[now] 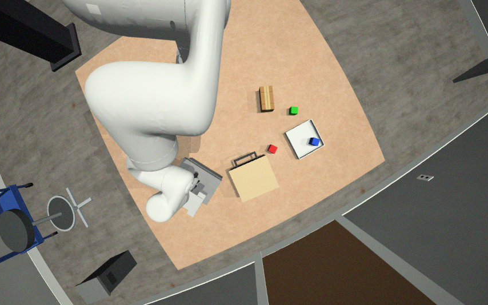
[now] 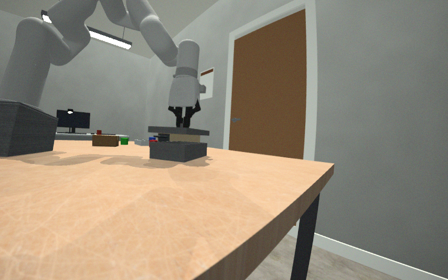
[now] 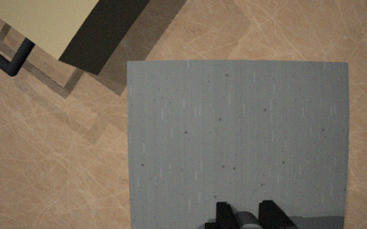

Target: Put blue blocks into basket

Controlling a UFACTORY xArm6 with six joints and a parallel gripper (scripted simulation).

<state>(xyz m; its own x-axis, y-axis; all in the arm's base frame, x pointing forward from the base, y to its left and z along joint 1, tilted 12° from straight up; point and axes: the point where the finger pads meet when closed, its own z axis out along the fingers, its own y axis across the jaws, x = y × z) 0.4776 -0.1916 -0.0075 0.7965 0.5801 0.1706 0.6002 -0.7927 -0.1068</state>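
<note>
Now: hand 9 cm above the metal box. Round my hand: light wooden cabinet: 24 cm to the left, 8 cm below, 8 cm ahead; then small brown box: 43 cm to the left, 23 cm behind, 8 cm below; then red block: 37 cm to the left, 10 cm below, 1 cm behind.
</note>
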